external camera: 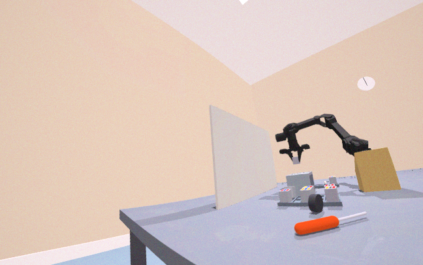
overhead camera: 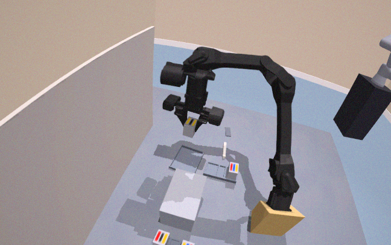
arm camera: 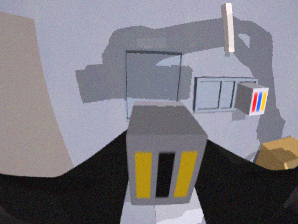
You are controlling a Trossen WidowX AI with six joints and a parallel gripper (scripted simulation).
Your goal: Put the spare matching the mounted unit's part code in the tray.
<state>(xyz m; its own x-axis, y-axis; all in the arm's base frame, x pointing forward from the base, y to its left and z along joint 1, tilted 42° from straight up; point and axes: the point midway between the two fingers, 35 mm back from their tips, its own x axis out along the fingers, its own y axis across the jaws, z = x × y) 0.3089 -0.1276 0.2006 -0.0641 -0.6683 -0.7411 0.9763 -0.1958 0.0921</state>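
My gripper tip is 160 mm above the dark-framed tray. From my gripper tip the other things lie so: beige panel 230 mm ahead, 180 mm to the left, 60 mm above; white stick 150 mm behind, 80 mm to the right, 150 mm below; grey-white box 20 mm behind, 220 mm to the left, 110 mm below.
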